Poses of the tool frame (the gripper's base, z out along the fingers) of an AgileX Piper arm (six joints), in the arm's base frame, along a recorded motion.
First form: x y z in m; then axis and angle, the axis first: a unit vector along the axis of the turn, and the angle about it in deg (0 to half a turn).
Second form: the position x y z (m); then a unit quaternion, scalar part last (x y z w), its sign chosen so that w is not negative. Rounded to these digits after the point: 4 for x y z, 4 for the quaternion.
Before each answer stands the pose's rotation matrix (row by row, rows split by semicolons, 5 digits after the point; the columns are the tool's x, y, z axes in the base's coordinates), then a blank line. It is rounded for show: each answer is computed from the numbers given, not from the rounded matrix.
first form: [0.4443 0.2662 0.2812 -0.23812 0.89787 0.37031 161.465]
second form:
-0.83767 -0.53423 0.11364; -0.29880 0.62239 0.72343; -0.45720 0.57204 -0.68098

[0.4443 0.2662 0.2812 -0.2350 0.8861 0.3655 0.1610]
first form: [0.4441 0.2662 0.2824 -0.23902 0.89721 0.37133 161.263]
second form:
-0.83577 -0.53682 0.11540; -0.29826 0.62030 0.72544; -0.46101 0.57188 -0.67854

[0.4441 0.2662 0.2824 -0.2358 0.8852 0.3664 0.1628]
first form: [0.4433 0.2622 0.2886 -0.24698 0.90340 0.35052 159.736]
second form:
-0.81988 -0.55384 0.14510; -0.31103 0.64365 0.69926; -0.48068 0.52818 -0.69998

[0.4433 0.2622 0.2886 -0.2431 0.8893 0.3451 0.1759]
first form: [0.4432 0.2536 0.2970 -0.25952 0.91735 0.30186 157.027]
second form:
-0.79133 -0.57507 0.20757; -0.33944 0.69563 0.63315; -0.50850 0.43057 -0.74568

[0.4432 0.2536 0.2970 -0.2543 0.8990 0.2958 0.1991]
